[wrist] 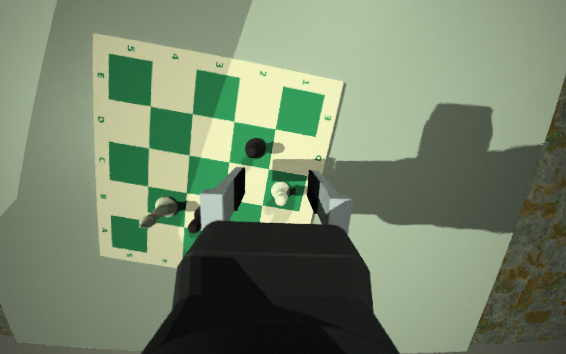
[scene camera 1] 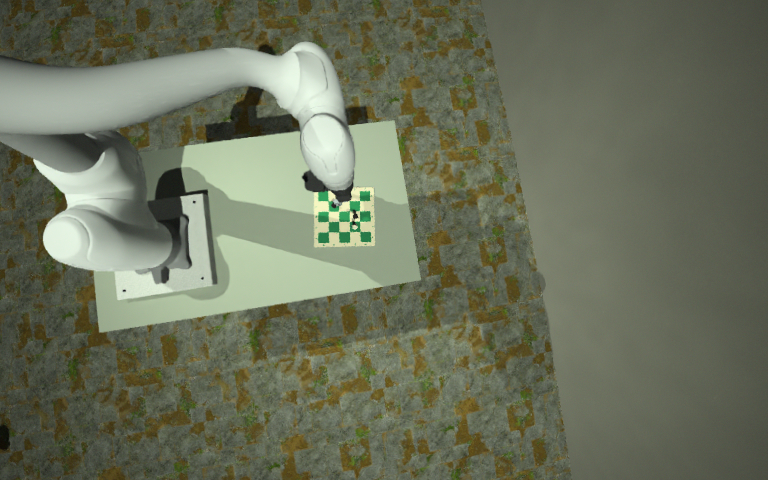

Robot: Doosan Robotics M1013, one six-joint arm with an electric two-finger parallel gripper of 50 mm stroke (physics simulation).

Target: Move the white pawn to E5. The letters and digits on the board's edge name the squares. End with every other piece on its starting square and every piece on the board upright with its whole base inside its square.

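Places are measured from the arm's base along level axes (x right, y ahead, z up), in centimetres.
Pixels of known places: gripper, between the fingertips: (wrist: 276, 181) (scene camera 1: 338, 196); arm's base, origin of its link: (scene camera 1: 163, 245).
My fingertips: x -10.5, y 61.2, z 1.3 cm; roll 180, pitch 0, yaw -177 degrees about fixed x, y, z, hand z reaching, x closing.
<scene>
Ahead of a thing's pixels: the offset from my fingertips to its middle. "spot": to the spot under its first point.
The white pawn {dx -0.5, dy +1.9, dz -2.0 cm} (wrist: 281, 192) stands on green square C1 in the wrist view; the arm hides it in scene camera 1. My gripper (scene camera 1: 341, 198) (wrist: 276, 181) is open and empty, with one finger seen on each side of the pawn and apart from it; its height above the board is hard to tell. The board {dx +6.7, dy +1.2, dz -3.9 cm} (scene camera 1: 316, 225) (wrist: 103, 181) lies flat. Its corner square E5 {spot: dx +13.5, dy -7.1, dz -3.6 cm} (scene camera 1: 323, 237) (wrist: 130, 80) is green and bears no piece.
A black piece {dx +2.2, dy -2.1, dz -2.0 cm} (scene camera 1: 334, 204) (wrist: 255, 148) stands on D2, close to the gripper. A taller white piece {dx +10.7, dy +4.6, dz -1.4 cm} (scene camera 1: 354, 226) (wrist: 166, 206) stands on B4. Another black piece {dx +7.0, dy +5.1, dz -2.0 cm} (scene camera 1: 355, 214) (wrist: 194, 224) is on B3, partly hidden by the left finger in the wrist view.
</scene>
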